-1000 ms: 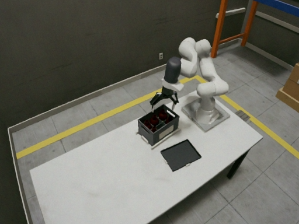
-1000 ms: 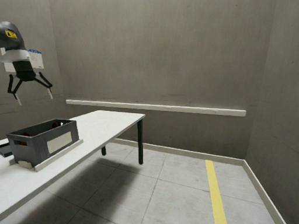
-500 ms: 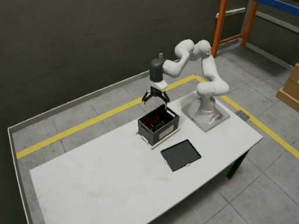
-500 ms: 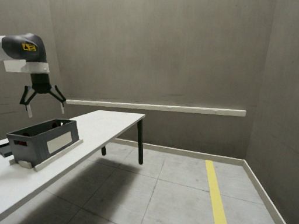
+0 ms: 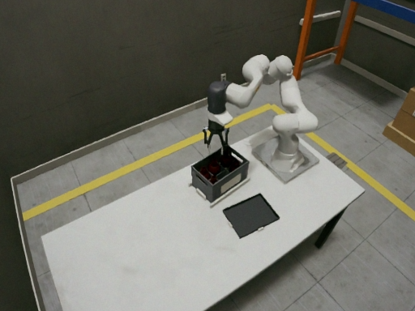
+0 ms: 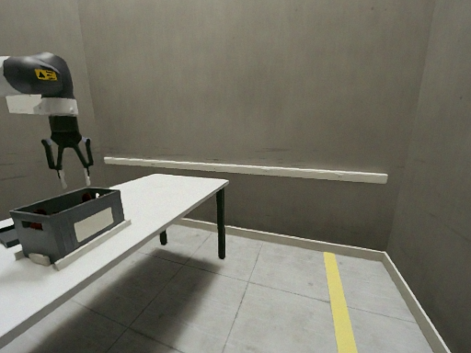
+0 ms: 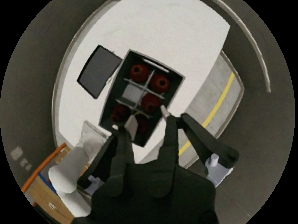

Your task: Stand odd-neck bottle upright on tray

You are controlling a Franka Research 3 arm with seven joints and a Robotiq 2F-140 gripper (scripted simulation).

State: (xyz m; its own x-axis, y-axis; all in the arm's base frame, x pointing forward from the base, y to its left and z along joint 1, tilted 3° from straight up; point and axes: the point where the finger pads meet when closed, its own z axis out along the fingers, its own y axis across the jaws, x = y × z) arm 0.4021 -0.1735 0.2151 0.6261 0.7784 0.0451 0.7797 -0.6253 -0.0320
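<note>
Right now my hand is 17 cm above the dark grey crate and 4 cm to the right of it. The rest, counted from my hand: flat black tray (33 cm to the left, 24 cm below, 1 cm behind).
</note>
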